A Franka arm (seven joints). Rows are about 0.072 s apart.
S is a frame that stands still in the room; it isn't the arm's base.
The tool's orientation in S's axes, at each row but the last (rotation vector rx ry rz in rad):
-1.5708, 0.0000, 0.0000
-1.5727, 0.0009, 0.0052
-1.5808, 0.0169, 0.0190
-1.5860, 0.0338, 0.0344
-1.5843, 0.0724, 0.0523
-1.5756, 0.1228, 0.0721
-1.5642, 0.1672, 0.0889
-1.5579, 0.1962, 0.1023
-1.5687, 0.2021, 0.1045
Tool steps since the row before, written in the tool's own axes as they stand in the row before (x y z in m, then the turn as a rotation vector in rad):
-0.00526, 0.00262, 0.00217, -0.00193, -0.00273, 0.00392
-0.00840, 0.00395, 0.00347, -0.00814, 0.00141, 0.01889
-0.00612, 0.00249, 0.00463, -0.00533, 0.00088, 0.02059
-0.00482, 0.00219, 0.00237, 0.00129, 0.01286, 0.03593
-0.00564, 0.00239, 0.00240, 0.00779, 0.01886, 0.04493
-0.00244, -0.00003, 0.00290, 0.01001, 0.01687, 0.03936
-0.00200, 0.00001, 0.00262, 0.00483, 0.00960, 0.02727
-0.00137, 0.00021, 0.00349, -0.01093, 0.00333, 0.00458
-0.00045, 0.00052, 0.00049, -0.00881, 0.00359, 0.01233
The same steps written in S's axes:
-0.00526, 0.00217, -0.00262, -0.00193, 0.00392, 0.00273
-0.00842, 0.00344, -0.00392, -0.00820, 0.01886, -0.00141
-0.00618, 0.00460, -0.00240, -0.00538, 0.02057, -0.00097
-0.00491, 0.00234, -0.00202, 0.00071, 0.03573, -0.01346
-0.00578, 0.00244, -0.00197, 0.00682, 0.04456, -0.02008
-0.00232, 0.00298, 0.00030, 0.00909, 0.03893, -0.01834
-0.00184, 0.00272, 0.00031, 0.00456, 0.02706, -0.01030
-0.00117, 0.00357, 0.00006, -0.01107, 0.00526, -0.00119
-0.00051, 0.00052, -0.00043, -0.00857, 0.01286, -0.00194

